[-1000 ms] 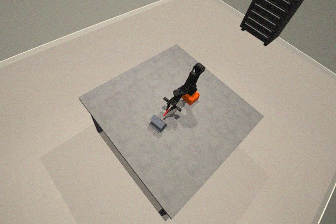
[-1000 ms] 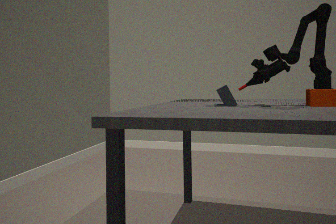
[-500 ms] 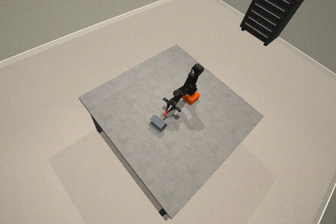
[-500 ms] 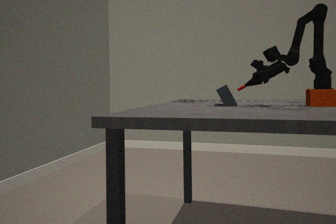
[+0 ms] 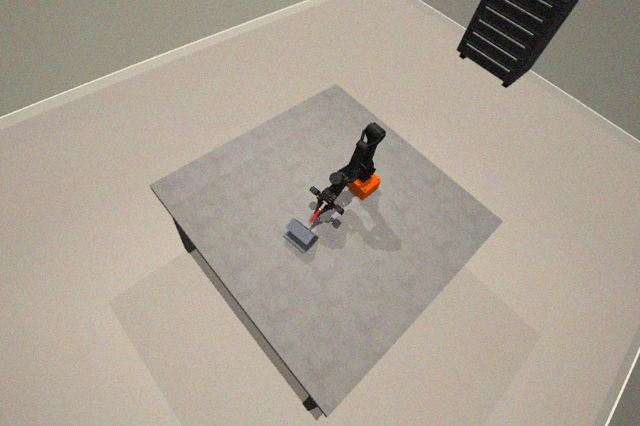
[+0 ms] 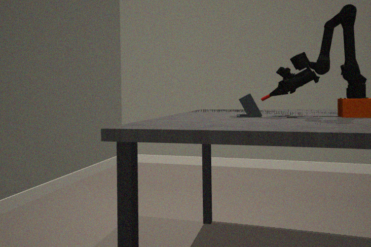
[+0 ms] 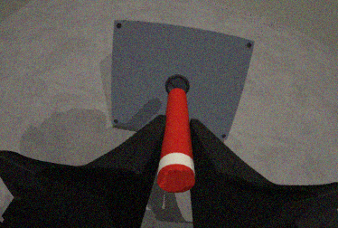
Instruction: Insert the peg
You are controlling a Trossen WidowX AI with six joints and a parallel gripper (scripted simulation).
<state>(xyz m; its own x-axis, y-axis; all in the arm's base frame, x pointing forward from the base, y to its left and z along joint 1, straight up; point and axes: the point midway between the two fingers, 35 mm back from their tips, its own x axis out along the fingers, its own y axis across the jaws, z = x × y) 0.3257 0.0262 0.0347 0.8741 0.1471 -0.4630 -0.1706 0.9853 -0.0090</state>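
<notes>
My gripper tip is 9 cm short of the grey-blue sloped panel, 5 cm above it and 1 cm to the right of it. Also, from my gripper tip: round red peg 2 cm behind, 1 cm above.
</notes>
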